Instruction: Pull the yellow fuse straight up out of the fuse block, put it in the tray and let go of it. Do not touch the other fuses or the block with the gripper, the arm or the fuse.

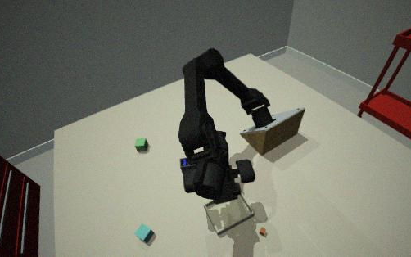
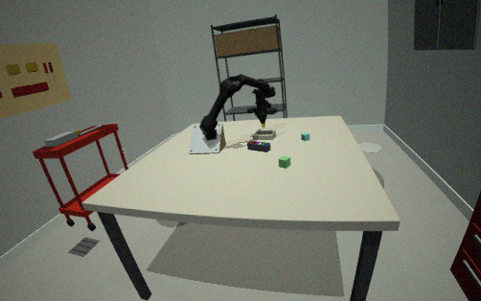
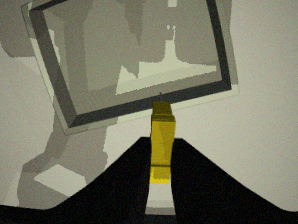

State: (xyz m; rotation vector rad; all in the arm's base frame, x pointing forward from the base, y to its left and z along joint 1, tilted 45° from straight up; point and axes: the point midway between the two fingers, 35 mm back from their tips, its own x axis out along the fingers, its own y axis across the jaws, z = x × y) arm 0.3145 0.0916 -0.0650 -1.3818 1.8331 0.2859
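The tray lies 4 cm to the left of my gripper tip and 10 cm below it. Round my gripper tip: green fuse (19 cm to the right, 8 cm below); then yellow fuse (1 cm below).
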